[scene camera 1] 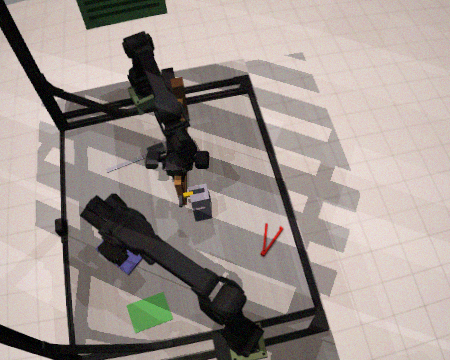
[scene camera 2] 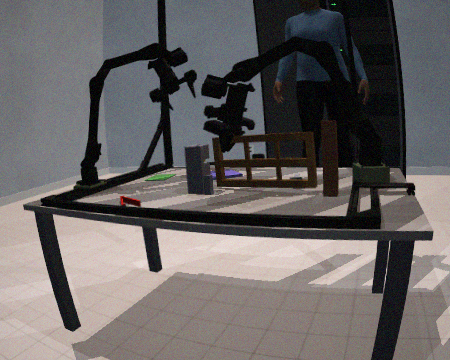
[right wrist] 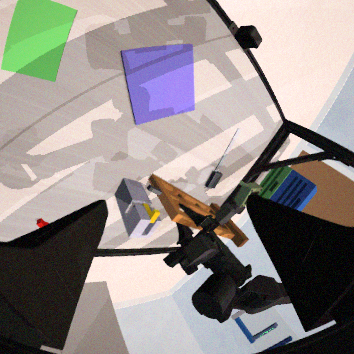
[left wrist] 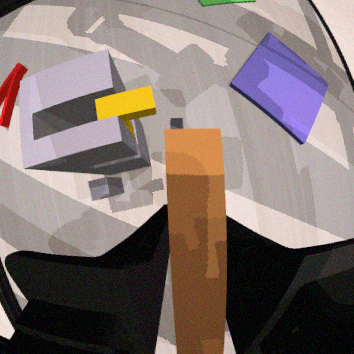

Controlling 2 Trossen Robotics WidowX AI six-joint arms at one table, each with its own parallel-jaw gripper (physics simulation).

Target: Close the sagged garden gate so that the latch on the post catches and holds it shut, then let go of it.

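Pixels of known places: left gripper, fingertip midpoint: [scene camera 2: 225, 152]; right gripper, fingertip midpoint: [scene camera 2: 184, 103] [right wrist: 178, 204]; left arm's base, origin of the base link: [scene camera 1: 144, 90] [scene camera 2: 370, 164]; right arm's base, origin of the base link: [scene camera 1: 246, 342] [scene camera 2: 90, 183].
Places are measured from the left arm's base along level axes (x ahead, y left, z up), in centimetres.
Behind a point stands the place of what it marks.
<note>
The brown wooden gate [scene camera 1: 178, 183] @[x 47.7, y -6.7, z 9.3 cm] [scene camera 2: 262, 162] @[x 33.4, y 1.3, z 2.1 cm] [left wrist: 196, 250] @[x 44.2, y -5.2, z 9.4 cm] [right wrist: 174, 205] @[x 46.6, y -7.6, z 6.5 cm] stands upright between the brown hinge post [scene camera 2: 330, 157] @[x 15.1, y 10.8, z 4.0 cm] and the grey latch post [scene camera 1: 202, 207] @[x 54.8, y -3.0, z 2.1 cm] [scene camera 2: 197, 170] @[x 52.2, y 0.4, z 0.6 cm] [left wrist: 65, 80] @[x 53.8, y -3.3, z 7.6 cm] [right wrist: 132, 205] @[x 53.9, y -4.3, z 2.1 cm]. The yellow latch [scene camera 1: 188, 194] @[x 51.4, y -5.5, z 7.2 cm] [left wrist: 125, 102] @[x 51.1, y -5.5, z 7.2 cm] [right wrist: 151, 213] @[x 51.6, y -6.0, z 6.6 cm] sticks out from the slotted latch post towards the gate's free end. A small dark pin [left wrist: 176, 122] @[x 50.5, y -8.4, z 1.7 cm] shows at that end, outside the slot, with a gap to the post. My left gripper [scene camera 2: 227, 144] @[x 44.6, y -5.5, z 4.9 cm] [left wrist: 185, 210] @[x 44.6, y -5.5, z 4.9 cm] is shut on the gate near its free end. My right gripper [scene camera 2: 181, 99] @[x 60.2, y -22.9, z 21.4 cm] is open and empty, high above the table.
A purple plate [scene camera 1: 131, 262] @[x 57.4, y -30.1, z -5.5 cm] [scene camera 2: 227, 174] @[x 46.9, y -25.9, z -5.5 cm] [left wrist: 282, 87] @[x 50.5, y -27.5, z -5.5 cm] [right wrist: 160, 82] @[x 51.6, y -29.3, z -5.5 cm] lies below my right gripper. A green plate [scene camera 1: 150, 312] @[x 74.3, y -31.4, z -6.1 cm] [right wrist: 40, 40] @[x 73.4, y -31.3, z -6.1 cm] and a red V-shaped piece [scene camera 1: 264, 252] @[x 74.6, y 7.5, z -4.8 cm] [scene camera 2: 130, 201] @[x 70.4, y 10.8, z -5.6 cm] lie farther off. A grey block with a thin rod [right wrist: 214, 179] @[x 23.9, y -6.5, z -4.5 cm] lies behind the gate. A black frame [scene camera 1: 277, 175] @[x 53.6, y 25.2, z -4.5 cm] borders the table.
</note>
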